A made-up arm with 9 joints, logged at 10 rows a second.
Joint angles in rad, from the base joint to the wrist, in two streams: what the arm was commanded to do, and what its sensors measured. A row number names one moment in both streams.
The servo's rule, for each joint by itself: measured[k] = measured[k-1] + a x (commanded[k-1-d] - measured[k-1]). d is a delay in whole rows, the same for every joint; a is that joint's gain. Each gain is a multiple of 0.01, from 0.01 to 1. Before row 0 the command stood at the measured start. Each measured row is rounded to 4 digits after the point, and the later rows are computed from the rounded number. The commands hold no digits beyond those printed.
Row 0, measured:
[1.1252 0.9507 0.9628 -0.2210 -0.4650 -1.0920 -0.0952 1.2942 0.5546]
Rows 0 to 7, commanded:
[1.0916 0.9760 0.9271 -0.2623 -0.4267 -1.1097 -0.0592 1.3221 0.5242]
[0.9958 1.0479 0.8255 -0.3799 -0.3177 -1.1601 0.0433 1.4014 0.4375]
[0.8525 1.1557 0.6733 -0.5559 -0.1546 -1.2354 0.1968 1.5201 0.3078]
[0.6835 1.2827 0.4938 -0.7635 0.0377 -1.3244 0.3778 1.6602 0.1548]
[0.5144 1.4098 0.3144 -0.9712 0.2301 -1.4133 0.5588 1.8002 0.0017]
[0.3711 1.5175 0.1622 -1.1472 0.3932 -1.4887 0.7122 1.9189 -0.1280]
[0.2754 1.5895 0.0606 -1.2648 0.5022 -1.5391 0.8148 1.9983 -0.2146]
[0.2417 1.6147 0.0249 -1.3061 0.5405 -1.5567 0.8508 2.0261 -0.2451]
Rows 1 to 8, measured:
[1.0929 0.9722 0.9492 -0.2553 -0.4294 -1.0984 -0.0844 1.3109 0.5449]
[0.9997 1.0365 0.9022 -0.3587 -0.3255 -1.1206 -0.0461 1.3652 0.5105]
[0.8584 1.1378 0.8152 -0.5224 -0.1666 -1.1619 0.0268 1.4581 0.4456]
[0.6905 1.2610 0.6931 -0.7225 0.0234 -1.2204 0.1321 1.5794 0.3525]
[0.5214 1.3875 0.5492 -0.9289 0.2156 -1.2898 0.2601 1.7119 0.2402]
[0.3771 1.4980 0.4021 -1.1101 0.3808 -1.3614 0.3957 1.8361 0.1224]
[0.2795 1.5758 0.2723 -1.2385 0.4937 -1.4254 0.5214 1.9334 0.0146]
[0.2432 1.6089 0.1783 -1.2946 0.5372 -1.4727 0.6202 1.9890 -0.0685]
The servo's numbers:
d 0
a 0.96 0.85 0.38 0.83 0.93 0.36 0.30 0.60 0.32

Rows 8 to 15, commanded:
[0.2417 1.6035 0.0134 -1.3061 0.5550 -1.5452 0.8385 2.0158 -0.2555]
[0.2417 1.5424 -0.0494 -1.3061 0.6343 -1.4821 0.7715 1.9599 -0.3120]
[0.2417 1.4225 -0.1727 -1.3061 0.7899 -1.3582 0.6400 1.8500 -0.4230]
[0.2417 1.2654 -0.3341 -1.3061 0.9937 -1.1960 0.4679 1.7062 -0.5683]
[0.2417 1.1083 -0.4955 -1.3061 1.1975 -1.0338 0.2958 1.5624 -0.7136]
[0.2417 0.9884 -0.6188 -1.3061 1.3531 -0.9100 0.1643 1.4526 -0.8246]
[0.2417 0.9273 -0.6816 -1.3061 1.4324 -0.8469 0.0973 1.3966 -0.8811]
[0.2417 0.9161 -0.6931 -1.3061 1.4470 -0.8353 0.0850 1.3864 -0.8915]
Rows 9 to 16, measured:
[0.2418 1.6043 0.1156 -1.3041 0.5538 -1.4988 0.6857 2.0051 -0.1283]
[0.2417 1.5517 0.0529 -1.3058 0.6287 -1.4928 0.7114 1.9780 -0.1871]
[0.2417 1.4419 -0.0328 -1.3060 0.7786 -1.4443 0.6900 1.9012 -0.2626]
[0.2417 1.2919 -0.1473 -1.3061 0.9786 -1.3549 0.6234 1.7842 -0.3604]
[0.2417 1.1358 -0.2796 -1.3061 1.1822 -1.2393 0.5251 1.6511 -0.4734]
[0.2417 1.0105 -0.4085 -1.3061 1.3411 -1.1208 0.4169 1.5320 -0.5858]
[0.2417 0.9398 -0.5123 -1.3061 1.4260 -1.0222 0.3210 1.4508 -0.6803]
[0.2417 0.9197 -0.5810 -1.3061 1.4455 -0.9549 0.2502 1.4122 -0.7479]

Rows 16 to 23, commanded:
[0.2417 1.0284 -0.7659 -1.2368 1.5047 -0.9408 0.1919 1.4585 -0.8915]
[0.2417 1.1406 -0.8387 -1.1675 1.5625 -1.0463 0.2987 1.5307 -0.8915]
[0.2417 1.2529 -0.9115 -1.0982 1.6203 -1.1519 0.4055 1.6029 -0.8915]
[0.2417 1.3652 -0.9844 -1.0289 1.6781 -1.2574 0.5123 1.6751 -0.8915]
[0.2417 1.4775 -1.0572 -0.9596 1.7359 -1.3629 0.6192 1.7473 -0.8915]
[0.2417 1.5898 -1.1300 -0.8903 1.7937 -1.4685 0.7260 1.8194 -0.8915]
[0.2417 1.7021 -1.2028 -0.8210 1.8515 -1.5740 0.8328 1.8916 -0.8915]
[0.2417 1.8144 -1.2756 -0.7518 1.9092 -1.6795 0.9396 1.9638 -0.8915]
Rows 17 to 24, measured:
[0.2417 1.0121 -0.6513 -1.2486 1.5006 -0.9498 0.2327 1.4400 -0.7939]
[0.2417 1.1213 -0.7225 -1.1813 1.5582 -0.9845 0.2525 1.4944 -0.8251]
[0.2417 1.2332 -0.7943 -1.1123 1.6160 -1.0448 0.2984 1.5595 -0.8463]
[0.2417 1.3454 -0.8665 -1.0431 1.6738 -1.1213 0.3626 1.6289 -0.8608]
[0.2417 1.4577 -0.9390 -0.9738 1.7316 -1.2083 0.4396 1.6999 -0.8706]
[0.2417 1.5700 -1.0116 -0.9045 1.7894 -1.3020 0.5255 1.7716 -0.8773]
[0.2417 1.6823 -1.0843 -0.8352 1.8472 -1.3999 0.6177 1.8436 -0.8818]
[0.2417 1.7946 -1.1570 -0.7660 1.9049 -1.5006 0.7143 1.9157 -0.8849]

